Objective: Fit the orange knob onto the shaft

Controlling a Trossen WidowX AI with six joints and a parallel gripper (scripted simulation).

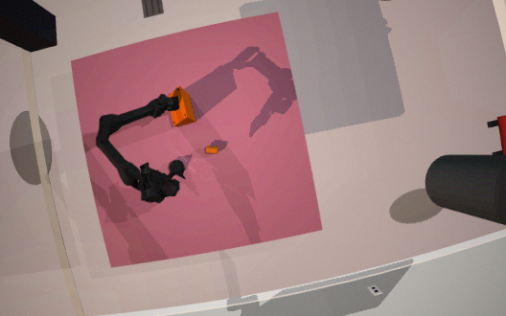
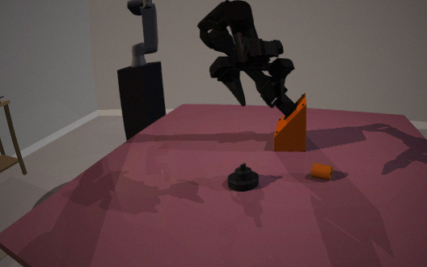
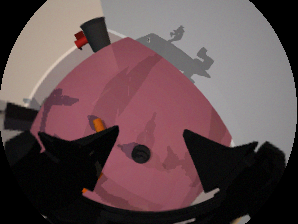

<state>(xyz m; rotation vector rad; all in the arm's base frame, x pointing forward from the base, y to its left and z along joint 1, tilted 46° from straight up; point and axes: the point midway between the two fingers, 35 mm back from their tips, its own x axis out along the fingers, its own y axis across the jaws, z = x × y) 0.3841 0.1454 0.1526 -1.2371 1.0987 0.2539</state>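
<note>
Right now the orange knob is 160 mm behind my gripper tip, 140 mm to the left of it and 230 mm below it. Round my gripper tip: dark round pedestal 90 mm behind, 80 mm to the right, 220 mm below.
</note>
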